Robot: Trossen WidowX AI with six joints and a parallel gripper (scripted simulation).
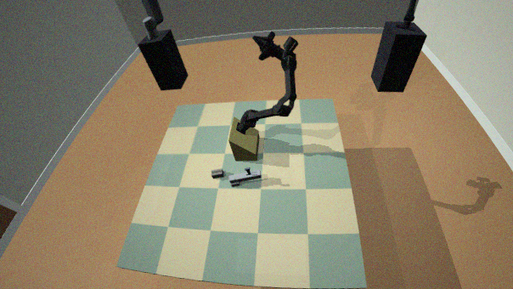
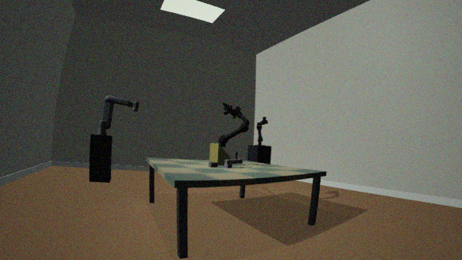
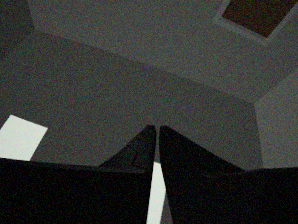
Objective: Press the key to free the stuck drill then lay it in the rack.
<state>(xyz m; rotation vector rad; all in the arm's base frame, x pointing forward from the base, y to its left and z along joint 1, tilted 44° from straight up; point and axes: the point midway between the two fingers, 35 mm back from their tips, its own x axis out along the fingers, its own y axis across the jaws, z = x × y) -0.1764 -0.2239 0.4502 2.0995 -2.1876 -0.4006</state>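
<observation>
Now: the drill 460 mm ahead of my gripper tip, 100 mm to the right of it and 610 mm below it. The rest, counted from my gripper tip: dark round housing (460 mm ahead, 80 mm to the right, 620 mm below).
</observation>
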